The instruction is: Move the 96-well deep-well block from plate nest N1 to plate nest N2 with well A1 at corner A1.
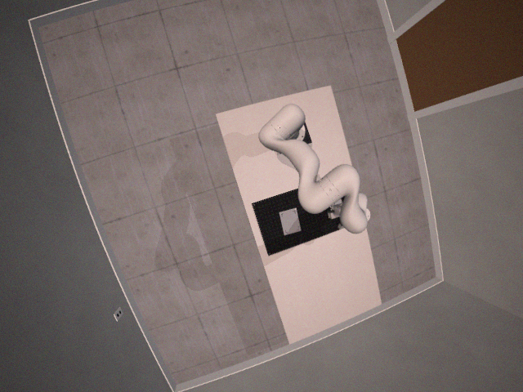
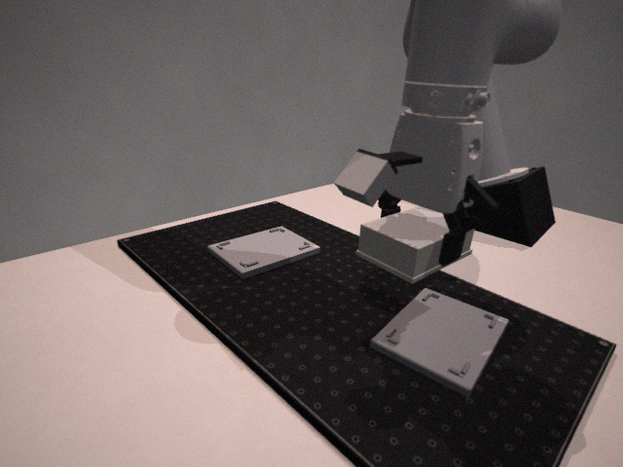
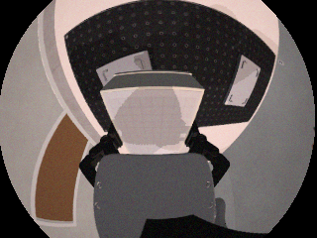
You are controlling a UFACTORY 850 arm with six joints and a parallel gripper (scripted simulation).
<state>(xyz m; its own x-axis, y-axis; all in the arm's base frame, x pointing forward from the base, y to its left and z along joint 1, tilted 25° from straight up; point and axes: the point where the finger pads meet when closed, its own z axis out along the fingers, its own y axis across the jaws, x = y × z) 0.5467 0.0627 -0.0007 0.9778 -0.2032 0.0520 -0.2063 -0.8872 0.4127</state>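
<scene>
My hand is 280 mm to the left of the nest N2, 110 mm above it and 20 mm past it. Round my hand: deep-well block (right at my hand); nest N1 (110 mm below, 50 mm to the left).
</scene>
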